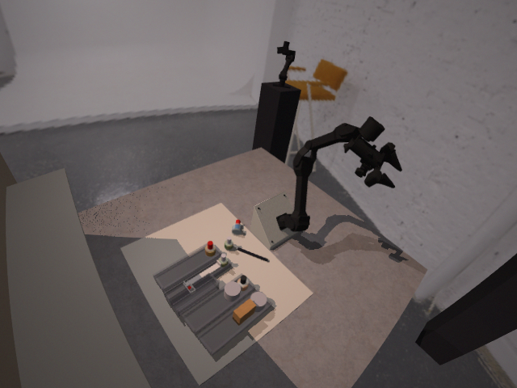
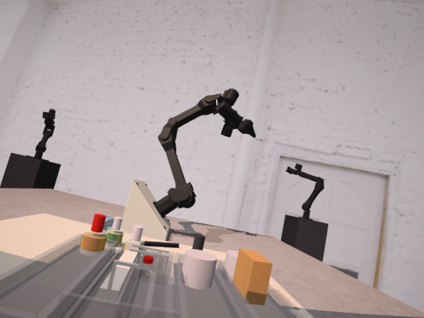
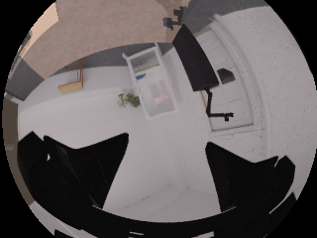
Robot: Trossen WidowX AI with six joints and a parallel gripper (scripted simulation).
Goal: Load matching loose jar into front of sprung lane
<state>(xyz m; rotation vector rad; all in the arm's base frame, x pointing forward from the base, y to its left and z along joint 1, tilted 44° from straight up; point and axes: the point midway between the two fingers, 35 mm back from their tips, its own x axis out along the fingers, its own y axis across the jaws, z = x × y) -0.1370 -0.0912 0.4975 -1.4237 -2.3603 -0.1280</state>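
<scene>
Right now the black stick is 36 cm ahead of my gripper tip, 28 cm to the right of it and 47 cm below it. The rest, counted from my gripper tip: sprung lane (64 cm ahead, 26 cm to the right, 46 cm below); red mark (68 cm ahead, 24 cm to the right, 40 cm below).
</scene>
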